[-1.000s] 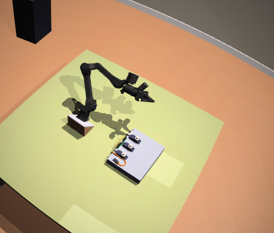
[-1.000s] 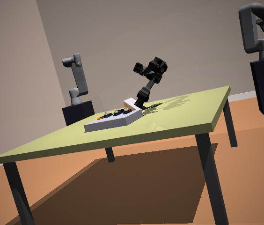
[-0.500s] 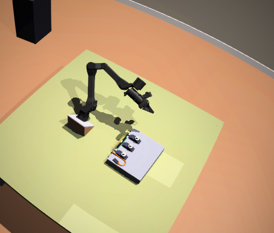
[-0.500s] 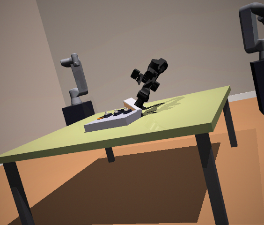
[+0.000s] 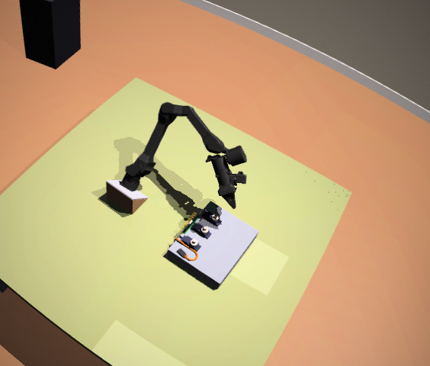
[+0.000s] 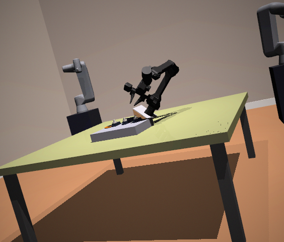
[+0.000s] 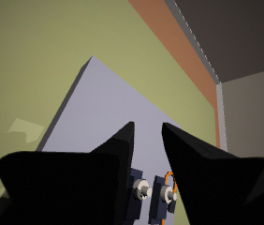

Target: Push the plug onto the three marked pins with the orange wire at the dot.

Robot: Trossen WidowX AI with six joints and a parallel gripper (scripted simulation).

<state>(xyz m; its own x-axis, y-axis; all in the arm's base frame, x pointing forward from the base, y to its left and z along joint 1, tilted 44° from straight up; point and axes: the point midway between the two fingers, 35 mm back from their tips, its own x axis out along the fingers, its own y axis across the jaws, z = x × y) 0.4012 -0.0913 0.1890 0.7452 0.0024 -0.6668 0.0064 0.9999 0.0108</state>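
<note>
My gripper tip is now 14 cm past the coloured band, 9 cm to the left of it and 8 cm above it. The rest, counted from my gripper tip: grey holder: 2 cm ahead, 11 cm to the right, 13 cm below; then red dot: 14 cm behind, 10 cm to the right, 8 cm below; then servo: 8 cm behind, 9 cm to the right, 11 cm below.
</note>
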